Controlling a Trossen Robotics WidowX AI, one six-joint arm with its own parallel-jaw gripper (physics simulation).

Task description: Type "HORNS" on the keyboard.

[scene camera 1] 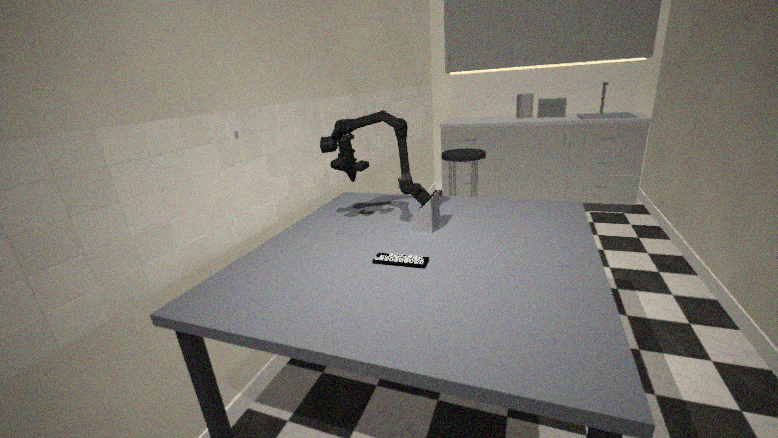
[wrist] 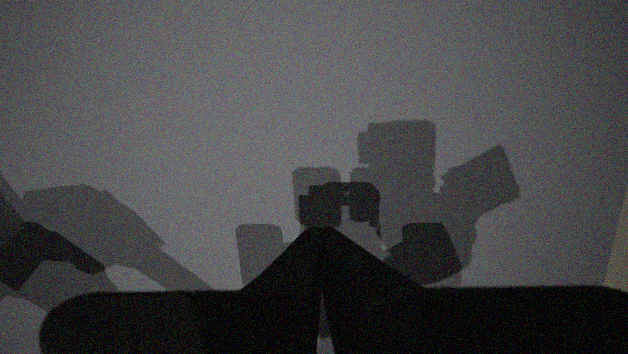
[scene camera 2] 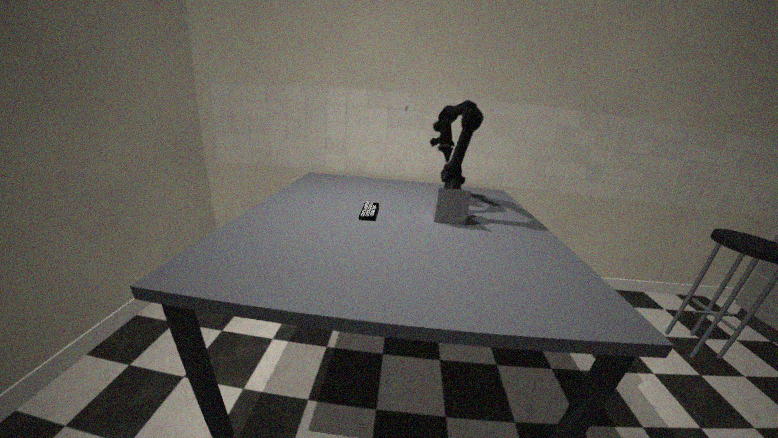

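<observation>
A small black keyboard [scene camera 1: 400, 260] [scene camera 2: 369, 210] with white keys lies flat on the table in both scene views. Its letters are too small to read. My gripper [scene camera 1: 352, 178] [scene camera 2: 447, 159] [wrist: 319, 239] is shut with nothing between its fingers and points downward. It hangs high above the table, well apart from the keyboard, behind and to the left of it in the first scene view. In the wrist view the two dark fingertips meet over the grey table top. The keyboard does not show in the wrist view.
The grey-blue table [scene camera 1: 489, 304] [scene camera 2: 348, 272] carries the arm's pale base block [scene camera 1: 425, 218] [scene camera 2: 451, 206] near the keyboard. Shadows of the arm fall on the table. A dark round stool [scene camera 1: 463, 155] [scene camera 2: 744, 243] stands on the floor beyond the table.
</observation>
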